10 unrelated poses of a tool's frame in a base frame.
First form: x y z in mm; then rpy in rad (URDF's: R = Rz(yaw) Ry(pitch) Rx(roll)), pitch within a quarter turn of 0, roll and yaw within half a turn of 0.
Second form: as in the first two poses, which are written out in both.
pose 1, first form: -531 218 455 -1.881 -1.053 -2.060
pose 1, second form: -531 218 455 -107.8 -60.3 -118.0
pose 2, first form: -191 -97 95 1.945 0.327 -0.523
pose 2, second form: -191 -97 95 111.4 18.7 -30.0
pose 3, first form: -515 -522 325 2.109 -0.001 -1.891
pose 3, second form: -515 -522 325 120.8 -0.1 -108.3
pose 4, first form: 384 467 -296 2.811 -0.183 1.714
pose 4, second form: 384 467 -296 161.1 -10.5 98.2
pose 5, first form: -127 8 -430 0.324 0.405 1.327
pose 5, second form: -127 8 -430 18.6 23.2 76.0
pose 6, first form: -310 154 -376 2.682 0.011 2.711
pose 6, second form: -310 154 -376 153.7 0.6 155.3
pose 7, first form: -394 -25 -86 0.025 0.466 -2.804
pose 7, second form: -394 -25 -86 1.4 26.7 -160.7
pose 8, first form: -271 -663 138 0.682 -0.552 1.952
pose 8, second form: -271 -663 138 39.1 -31.6 111.8
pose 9, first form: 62 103 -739 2.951 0.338 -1.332
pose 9, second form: 62 103 -739 169.1 19.4 -76.3
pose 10, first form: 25 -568 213 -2.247 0.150 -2.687
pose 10, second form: 25 -568 213 -128.7 8.6 -154.0
